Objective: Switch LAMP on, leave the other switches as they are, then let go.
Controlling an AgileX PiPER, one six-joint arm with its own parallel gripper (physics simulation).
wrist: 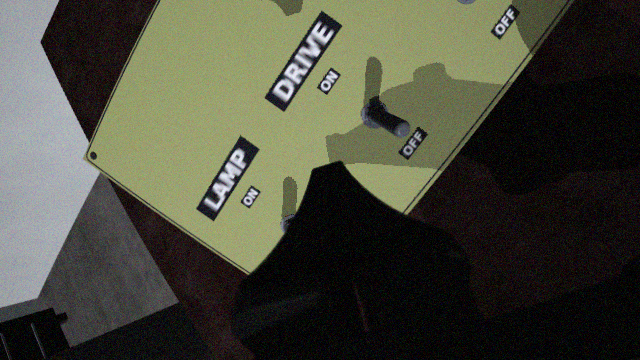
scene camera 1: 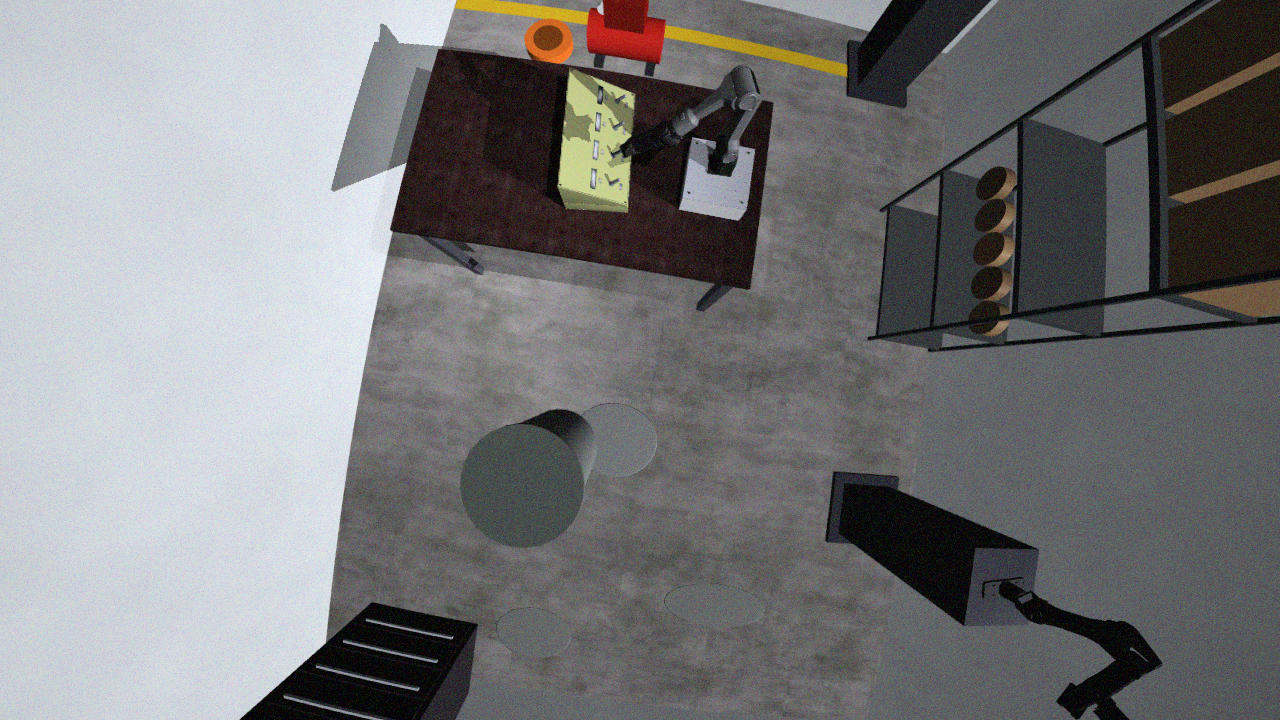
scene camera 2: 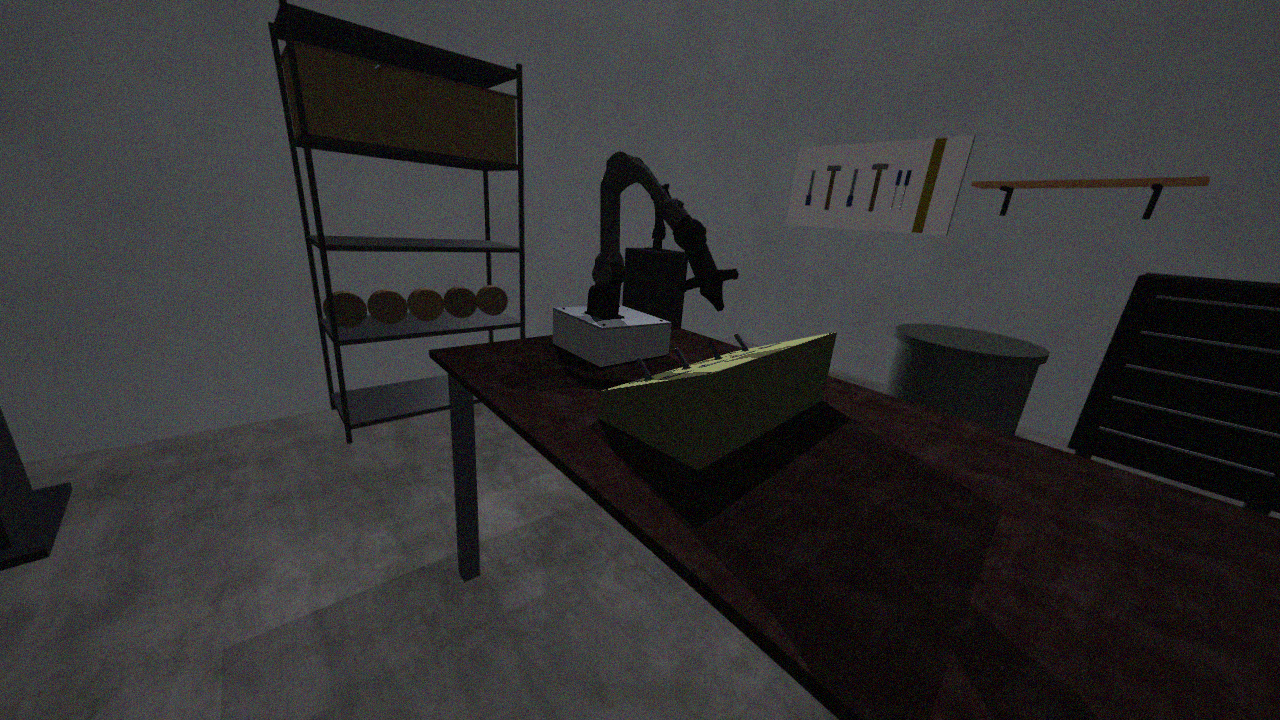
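The yellow-green switch panel [scene camera 1: 581,195] [scene camera 2: 716,416] [wrist: 175,105] stands on the table, with several toggle levers in a row. The LAMP label [wrist: 228,178] is at the row's end in the wrist view. The LAMP switch [scene camera 1: 614,181] [wrist: 287,223] shows its collar and a shadow there; my gripper hides its lever, and no lever shows on the ON side. The DRIVE switch [wrist: 387,120] leans to OFF. My gripper [scene camera 1: 623,152] [scene camera 2: 718,305] [wrist: 332,182] is shut, with no thing seen between its fingers. It hangs above the panel, apart from the levers in scene camera 2.
The dark table [scene camera 1: 501,219] [scene camera 2: 572,456] carries the panel and the arm's white base box [scene camera 1: 714,192] [scene camera 2: 611,340]. Another switch [wrist: 466,1] shows at the top edge of the wrist view. A shelf rack [scene camera 2: 521,205] and a large grey bin [scene camera 1: 521,483] [scene camera 2: 966,371] stand away from the table.
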